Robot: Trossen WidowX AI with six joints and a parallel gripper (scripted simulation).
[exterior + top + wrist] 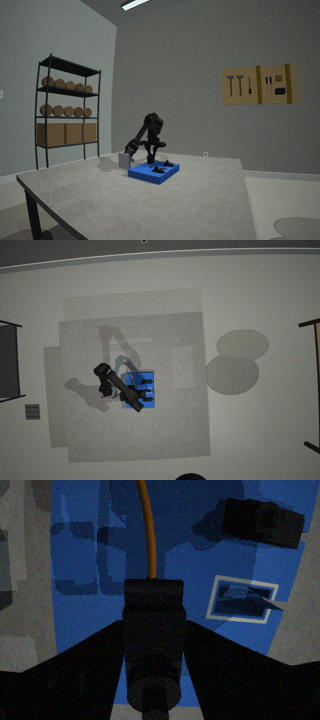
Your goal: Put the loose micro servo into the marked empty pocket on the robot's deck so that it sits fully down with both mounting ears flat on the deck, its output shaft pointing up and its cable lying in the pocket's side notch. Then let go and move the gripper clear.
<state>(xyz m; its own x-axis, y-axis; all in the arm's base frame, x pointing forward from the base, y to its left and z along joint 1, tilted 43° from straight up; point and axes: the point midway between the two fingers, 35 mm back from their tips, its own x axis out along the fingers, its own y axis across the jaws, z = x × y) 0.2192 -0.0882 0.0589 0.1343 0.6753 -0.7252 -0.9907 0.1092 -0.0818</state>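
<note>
Right now my gripper tip is 10 cm above the blue deck and 1 cm past it.
</note>
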